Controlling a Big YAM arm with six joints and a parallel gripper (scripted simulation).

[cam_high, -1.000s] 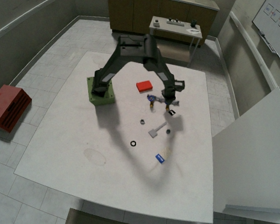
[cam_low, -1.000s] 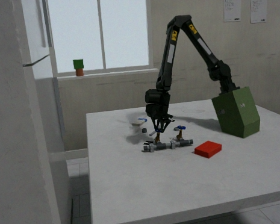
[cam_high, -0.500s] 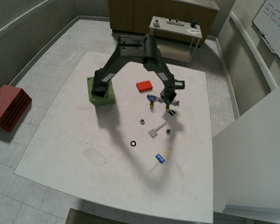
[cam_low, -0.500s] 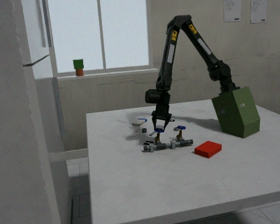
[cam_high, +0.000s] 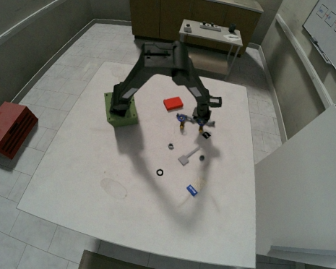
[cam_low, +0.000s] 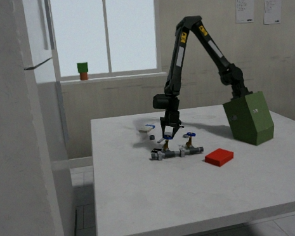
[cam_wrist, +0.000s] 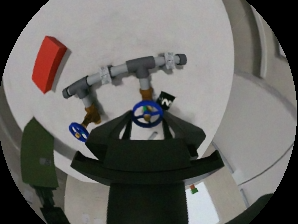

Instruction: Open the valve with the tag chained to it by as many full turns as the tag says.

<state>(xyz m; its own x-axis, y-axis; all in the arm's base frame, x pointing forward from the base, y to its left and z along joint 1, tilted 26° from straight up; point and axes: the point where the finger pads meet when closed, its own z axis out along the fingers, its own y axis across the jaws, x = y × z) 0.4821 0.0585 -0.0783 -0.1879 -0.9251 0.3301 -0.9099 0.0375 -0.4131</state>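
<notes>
Now: the small black tag 50 mm ahead of my hand, 30 mm to the right of it and 80 mm below it. Round my hand: grey paddle-shaped tool (50 mm behind, 200 mm to the right, 80 mm below); then red block (200 mm behind, 170 mm to the left, 70 mm below); then blue card (20 mm ahead, 370 mm to the right, 80 mm below).
</notes>
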